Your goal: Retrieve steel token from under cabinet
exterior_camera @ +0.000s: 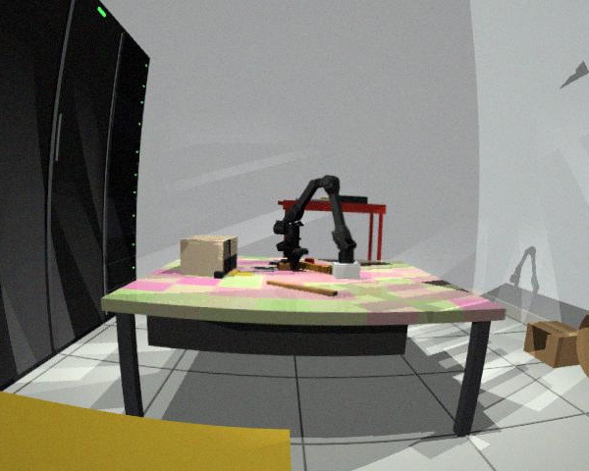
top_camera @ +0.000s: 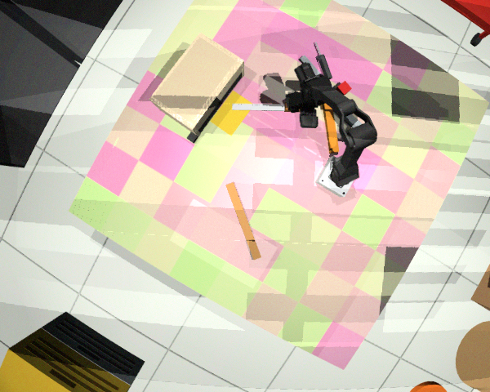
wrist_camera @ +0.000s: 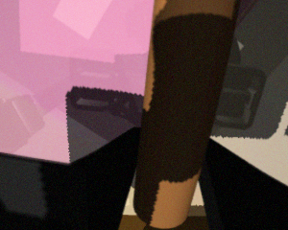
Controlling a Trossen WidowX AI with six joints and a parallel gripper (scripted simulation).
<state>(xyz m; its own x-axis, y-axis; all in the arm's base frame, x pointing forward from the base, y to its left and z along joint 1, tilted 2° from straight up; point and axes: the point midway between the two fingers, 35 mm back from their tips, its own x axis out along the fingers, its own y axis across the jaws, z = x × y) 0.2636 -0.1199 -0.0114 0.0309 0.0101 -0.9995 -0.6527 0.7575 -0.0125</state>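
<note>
The grey tool lies 10 mm ahead of my gripper tip and 130 mm to the right of it. Also, from my gripper tip: orange bar (110 mm behind, 20 mm to the right, 10 mm above); grey bar (160 mm behind, 90 mm to the right); red cube (60 mm behind, 160 mm to the right, 10 mm above).
</note>
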